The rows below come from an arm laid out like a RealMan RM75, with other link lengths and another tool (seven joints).
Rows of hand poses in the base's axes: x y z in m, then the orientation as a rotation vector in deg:
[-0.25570, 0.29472, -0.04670, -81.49, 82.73, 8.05]
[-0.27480, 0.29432, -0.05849, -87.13, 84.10, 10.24]
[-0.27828, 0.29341, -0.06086, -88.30, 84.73, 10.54]
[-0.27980, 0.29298, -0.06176, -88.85, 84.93, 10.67]
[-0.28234, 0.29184, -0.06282, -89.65, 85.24, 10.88]
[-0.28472, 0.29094, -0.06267, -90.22, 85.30, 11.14]
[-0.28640, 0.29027, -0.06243, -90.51, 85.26, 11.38]
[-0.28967, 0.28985, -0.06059, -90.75, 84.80, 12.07]
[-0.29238, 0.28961, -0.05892, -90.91, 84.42, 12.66]
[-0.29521, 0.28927, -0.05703, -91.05, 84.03, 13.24]
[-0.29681, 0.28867, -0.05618, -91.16, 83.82, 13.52]
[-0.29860, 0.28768, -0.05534, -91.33, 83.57, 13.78]
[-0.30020, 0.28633, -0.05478, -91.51, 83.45, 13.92]
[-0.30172, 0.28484, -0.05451, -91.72, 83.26, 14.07]
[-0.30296, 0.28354, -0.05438, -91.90, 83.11, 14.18]
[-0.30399, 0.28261, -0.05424, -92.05, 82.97, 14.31]
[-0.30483, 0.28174, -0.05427, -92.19, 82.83, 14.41]
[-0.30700, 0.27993, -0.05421, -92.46, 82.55, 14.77]
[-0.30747, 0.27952, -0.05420, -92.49, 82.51, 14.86]
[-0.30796, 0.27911, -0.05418, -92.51, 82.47, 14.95]
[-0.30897, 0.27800, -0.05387, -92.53, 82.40, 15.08]
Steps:
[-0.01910, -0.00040, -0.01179, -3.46, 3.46, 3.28]
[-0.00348, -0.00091, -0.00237, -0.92, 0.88, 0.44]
[-0.00152, -0.00043, -0.00090, -0.40, 0.34, 0.25]
[-0.00254, -0.00114, -0.00106, -0.58, 0.52, 0.36]
[-0.00238, -0.00090, 0.00015, -0.31, 0.32, 0.38]
[-0.00168, -0.00067, 0.00024, -0.08, 0.18, 0.27]
[-0.00327, -0.00042, 0.00184, 0.31, 0.14, 0.61]
[-0.00271, -0.00024, 0.00167, 0.29, 0.12, 0.50]
[-0.00283, -0.00034, 0.00189, 0.30, 0.10, 0.49]
[-0.00160, -0.00060, 0.00085, 0.12, 0.05, 0.27]
[-0.00179, -0.00099, 0.00084, 0.09, 0.02, 0.31]
[-0.00160, -0.00135, 0.00056, -0.02, 0.04, 0.21]
[-0.00152, -0.00149, 0.00027, -0.01, 0.01, 0.26]
[-0.00124, -0.00130, 0.00013, -0.02, 0.01, 0.21]
[-0.00103, -0.00093, 0.00014, 0.00, 0.02, 0.20]
[-0.00084, -0.00087, -0.00003, 0.00, 0.00, 0.18]
[-0.00217, -0.00181, 0.00006, 0.07, 0.09, 0.42]
[-0.00047, -0.00041, 0.00001, 0.03, 0.03, 0.07]
[-0.00049, -0.00041, 0.00002, 0.04, 0.03, 0.06]
[-0.00101, -0.00111, 0.00031, 0.07, 0.03, 0.09]

